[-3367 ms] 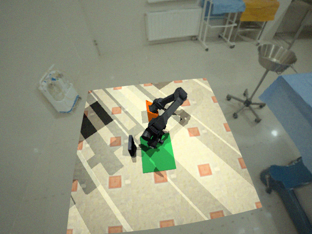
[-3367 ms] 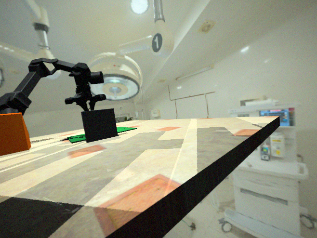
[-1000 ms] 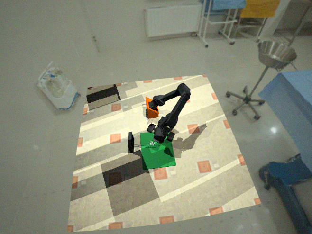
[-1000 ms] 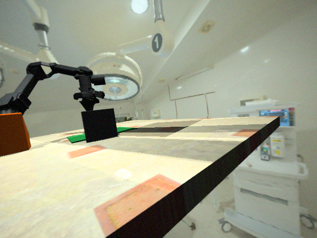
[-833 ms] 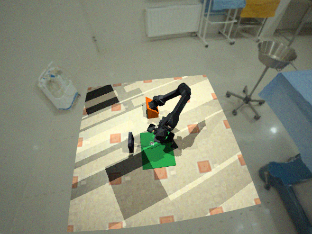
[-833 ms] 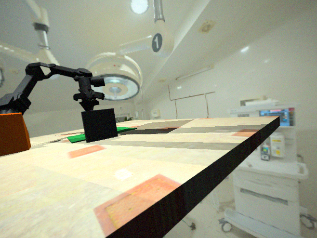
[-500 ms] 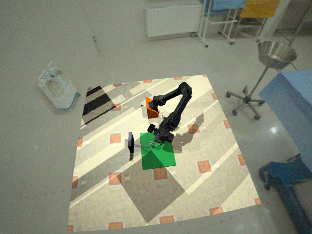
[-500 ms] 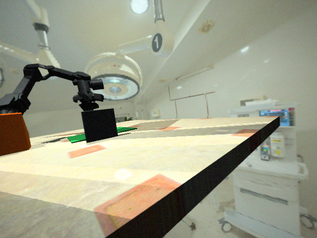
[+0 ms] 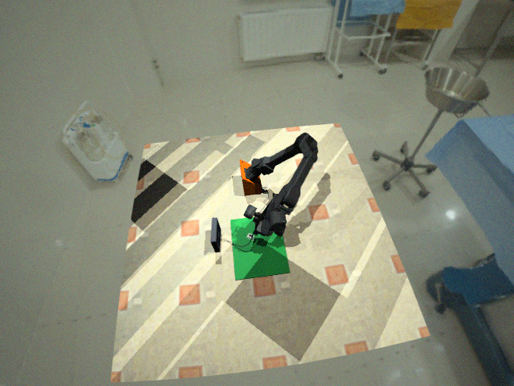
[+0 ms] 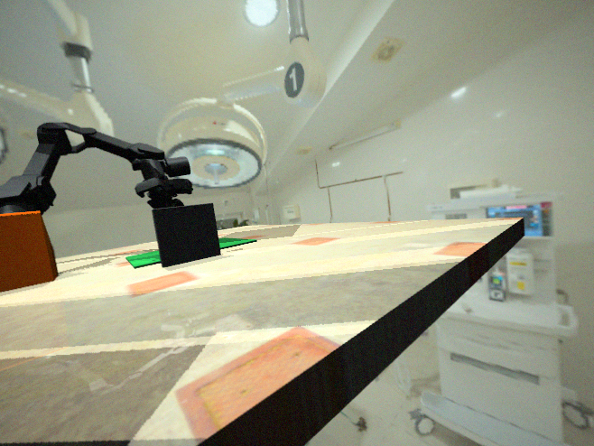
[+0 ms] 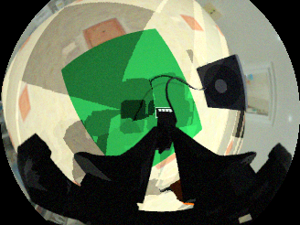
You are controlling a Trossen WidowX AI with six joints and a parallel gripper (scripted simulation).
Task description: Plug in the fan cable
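My gripper tip is 9 cm above the green board and 4 cm short of it. From my gripper tip the other things lie so: white four-pin header (8 cm below, 4 cm to the right, 1 cm behind); black fan (18 cm to the right, 2 cm below, 2 cm behind); cable plug (1 cm below, 1 cm behind).
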